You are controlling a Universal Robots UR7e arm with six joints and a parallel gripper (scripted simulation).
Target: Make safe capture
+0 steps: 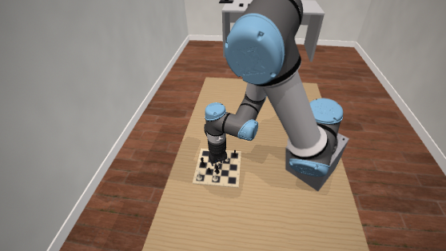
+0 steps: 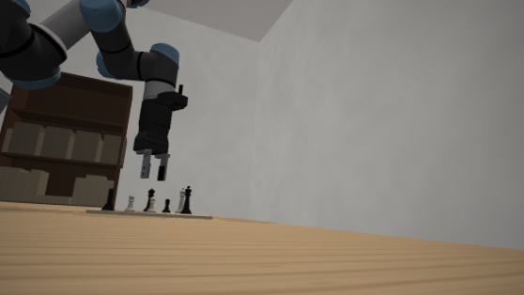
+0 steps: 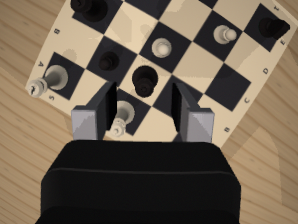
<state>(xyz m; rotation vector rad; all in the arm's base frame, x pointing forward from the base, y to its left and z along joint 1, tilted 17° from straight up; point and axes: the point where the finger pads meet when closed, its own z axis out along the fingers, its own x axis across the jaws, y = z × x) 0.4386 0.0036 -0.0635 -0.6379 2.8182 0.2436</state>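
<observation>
My hand is 80 mm above the black pawn and 40 mm short of it. From my hand the other things lie so: chessboard: 90 mm below, 40 mm to the right.
</observation>
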